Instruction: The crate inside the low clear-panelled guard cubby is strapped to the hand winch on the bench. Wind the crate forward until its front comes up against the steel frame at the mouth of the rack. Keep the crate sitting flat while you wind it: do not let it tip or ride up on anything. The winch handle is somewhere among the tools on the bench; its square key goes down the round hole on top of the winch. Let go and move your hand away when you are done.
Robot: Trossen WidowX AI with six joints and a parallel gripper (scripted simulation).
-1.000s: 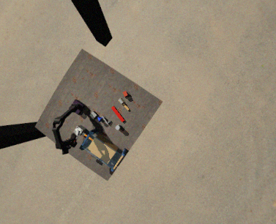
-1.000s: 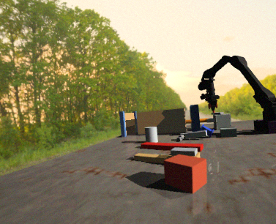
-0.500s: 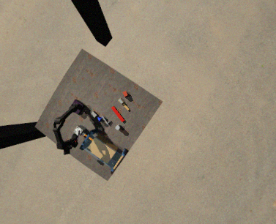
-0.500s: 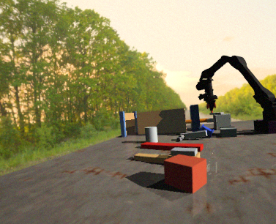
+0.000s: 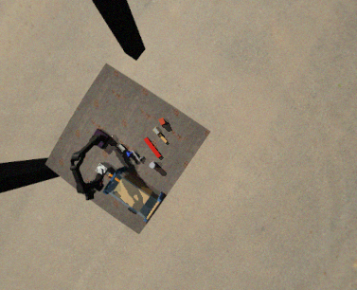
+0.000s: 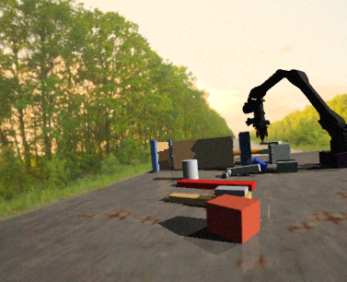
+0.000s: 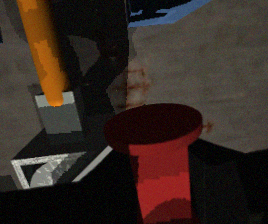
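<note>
My gripper tip is 80 mm past the winch, 60 mm to the right of it and 80 mm above it. Also, from my gripper tip: winch handle with red grip 30 mm behind, 30 mm to the left, 10 mm below; then blue-framed guard cubby 330 mm ahead, 90 mm to the left, 40 mm below; then red knob 20 mm above.
</note>
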